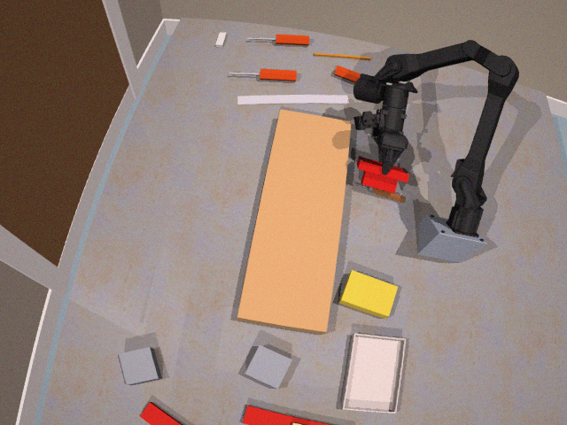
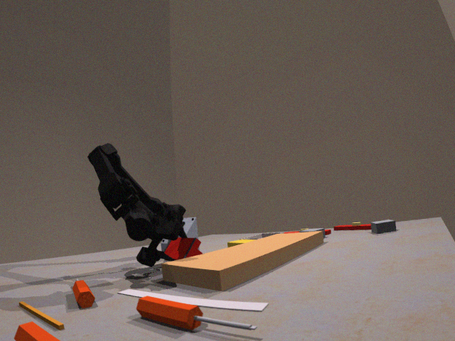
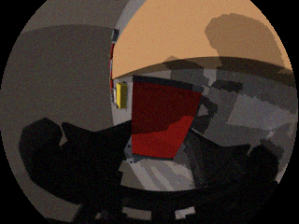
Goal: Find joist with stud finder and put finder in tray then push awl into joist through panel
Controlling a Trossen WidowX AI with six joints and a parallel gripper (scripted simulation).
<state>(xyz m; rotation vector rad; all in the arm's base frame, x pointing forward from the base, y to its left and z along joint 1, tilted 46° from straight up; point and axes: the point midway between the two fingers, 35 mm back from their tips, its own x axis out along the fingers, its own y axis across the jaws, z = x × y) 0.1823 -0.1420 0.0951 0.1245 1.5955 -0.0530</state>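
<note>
The red stud finder is 20 mm to the left of my gripper tip, 20 mm below it and 20 mm ahead of it. From my gripper tip the other things lie so: white strip (240 mm ahead, 210 mm to the right, 40 mm below); then brown-handled awl (40 mm below, 30 mm to the left, 10 mm ahead); then yellow block (290 mm to the left, 30 mm below, 10 mm ahead).
</note>
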